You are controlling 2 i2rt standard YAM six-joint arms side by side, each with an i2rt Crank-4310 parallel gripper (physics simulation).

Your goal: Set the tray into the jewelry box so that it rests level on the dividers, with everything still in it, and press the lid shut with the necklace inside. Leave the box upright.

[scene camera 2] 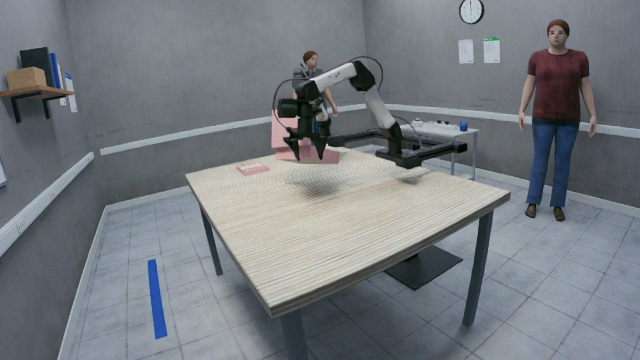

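Seen in the pictures: left gripper, fingertip midpoint: [309,160]; left arm's base, origin of the base link: [395,154].
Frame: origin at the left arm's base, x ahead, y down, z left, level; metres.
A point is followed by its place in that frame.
Note:
The pink jewelry box [330,157] {x 0.269, y -0.015, z -0.119 m} stands upright near the table's far edge. Its lid [284,129] {x 0.417, y -0.150, z -0.243 m} stands open at the box's left side. The pink tray [252,168] {x 0.451, y 0.119, z -0.730 m} lies flat on the table, apart from the box and to its left, with small pale contents too small to tell. My left gripper [310,158] {x 0.446, y -0.063, z 0.039 m} is open, its fingers pointing down in front of the box in the picture, covering part of it. My right gripper does not show; it is hidden behind the left arm. The dividers, the box's inside and the necklace cannot be made out.
The wooden table [260,250] {x 0.724, y 0.135, z 0.201 m} carries the box and tray. The left arm's base [407,157] {x 0.017, y -0.008, z 0.097 m} is on a black rail frame at the table's right far side. A white side table [445,130] with small objects stands behind it. One person stands behind the arms, another at the right.

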